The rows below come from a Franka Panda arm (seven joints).
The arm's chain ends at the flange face. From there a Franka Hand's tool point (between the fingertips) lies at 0.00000 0.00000 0.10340 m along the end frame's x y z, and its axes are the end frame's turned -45 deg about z.
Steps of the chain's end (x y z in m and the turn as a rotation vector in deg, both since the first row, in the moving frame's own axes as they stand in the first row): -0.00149 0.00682 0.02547 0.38 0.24 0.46; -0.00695 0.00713 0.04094 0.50 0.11 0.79; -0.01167 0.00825 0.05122 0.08 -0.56 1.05; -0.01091 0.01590 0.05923 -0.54 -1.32 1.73; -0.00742 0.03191 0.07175 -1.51 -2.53 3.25; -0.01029 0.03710 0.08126 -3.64 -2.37 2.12; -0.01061 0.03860 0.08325 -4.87 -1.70 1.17; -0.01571 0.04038 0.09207 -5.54 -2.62 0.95; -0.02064 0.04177 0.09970 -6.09 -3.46 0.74
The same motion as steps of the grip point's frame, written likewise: -0.00508 0.00359 0.02547 0.10 0.44 0.46; -0.00917 -0.00037 0.04094 0.28 0.43 0.79; -0.01469 -0.00324 0.05121 0.45 -0.34 1.05; -0.02132 0.00250 0.05920 0.55 -1.32 1.73; -0.03292 0.01587 0.07161 0.72 -2.86 3.25; -0.04120 0.02043 0.08096 -0.90 -4.25 2.12; -0.04321 0.02375 0.08283 -2.24 -4.65 1.17; -0.05009 0.02108 0.09148 -2.06 -5.77 0.95; -0.05631 0.01821 0.09893 -1.86 -6.75 0.74
